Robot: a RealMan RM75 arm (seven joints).
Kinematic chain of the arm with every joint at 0, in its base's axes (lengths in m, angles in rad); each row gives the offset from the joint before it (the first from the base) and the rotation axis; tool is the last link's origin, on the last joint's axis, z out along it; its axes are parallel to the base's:
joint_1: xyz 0 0 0.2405 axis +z
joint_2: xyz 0 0 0 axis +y
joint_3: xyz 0 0 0.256 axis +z
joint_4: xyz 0 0 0 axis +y
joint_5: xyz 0 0 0.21 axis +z
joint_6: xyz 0 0 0 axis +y
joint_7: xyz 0 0 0.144 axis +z
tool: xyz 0 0 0
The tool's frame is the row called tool.
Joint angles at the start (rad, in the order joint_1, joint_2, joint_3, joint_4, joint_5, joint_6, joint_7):
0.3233 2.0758 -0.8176 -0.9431 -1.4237 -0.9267 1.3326
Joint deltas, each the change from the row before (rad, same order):
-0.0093 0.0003 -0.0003 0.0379 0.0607 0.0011 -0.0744
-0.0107 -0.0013 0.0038 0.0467 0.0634 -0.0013 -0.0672
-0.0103 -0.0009 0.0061 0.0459 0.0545 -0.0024 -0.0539
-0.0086 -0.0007 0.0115 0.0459 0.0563 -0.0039 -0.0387
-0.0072 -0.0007 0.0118 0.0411 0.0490 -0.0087 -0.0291
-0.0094 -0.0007 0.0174 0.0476 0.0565 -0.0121 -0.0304
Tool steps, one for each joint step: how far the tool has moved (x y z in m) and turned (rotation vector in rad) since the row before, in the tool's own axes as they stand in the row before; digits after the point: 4 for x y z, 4 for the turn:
0.0073 -0.0020 -0.0043 0.0207 -0.0168 -0.0052
0.0094 -0.0035 -0.0063 0.0285 -0.0127 0.0096
0.0098 -0.0036 -0.0069 0.0302 -0.0067 0.0168
0.0088 -0.0047 -0.0073 0.0362 -0.0106 0.0331
0.0072 -0.0043 -0.0068 0.0309 -0.0114 0.0335
0.0080 -0.0061 -0.0090 0.0412 -0.0150 0.0416

